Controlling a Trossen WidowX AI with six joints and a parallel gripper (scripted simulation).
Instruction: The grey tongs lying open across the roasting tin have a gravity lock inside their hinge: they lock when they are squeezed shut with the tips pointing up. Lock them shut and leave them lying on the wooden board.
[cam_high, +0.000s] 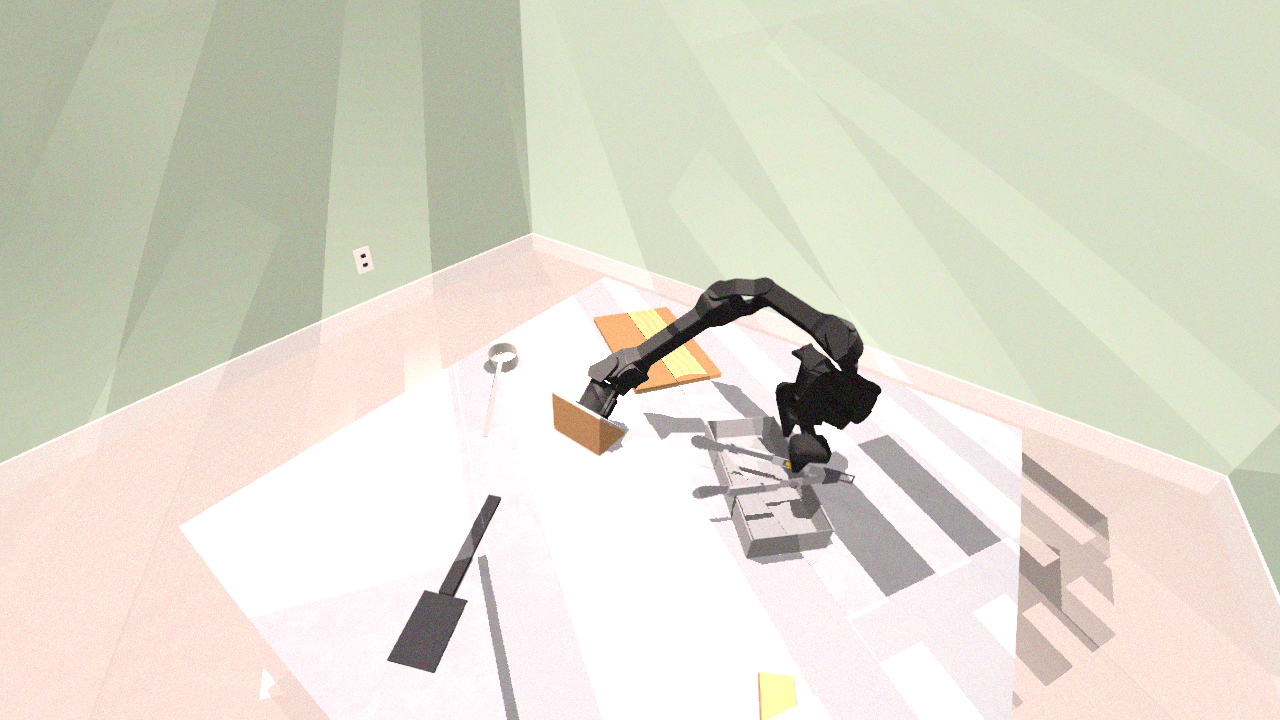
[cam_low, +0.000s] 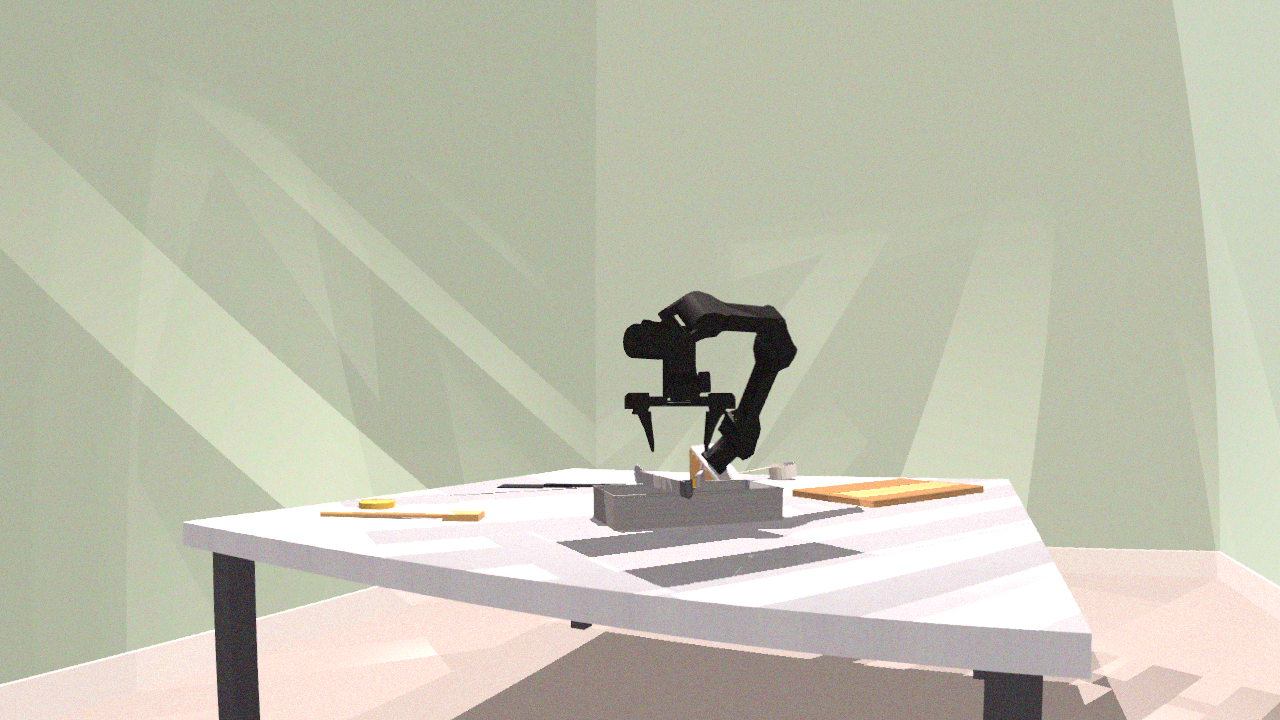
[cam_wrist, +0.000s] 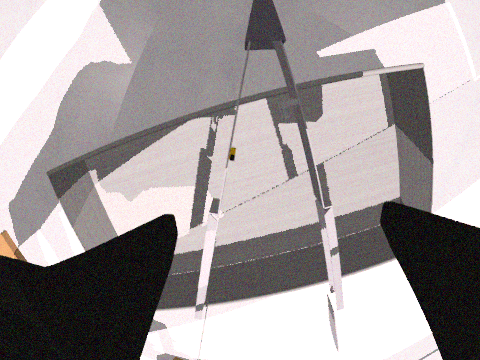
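Now: the grey roasting tin 4 cm behind my gripper tip and 9 cm below it. Round my gripper tip: dark spatula: 41 cm behind, 47 cm to the right, 12 cm below; wooden board: 46 cm behind, 34 cm to the left, 11 cm below.
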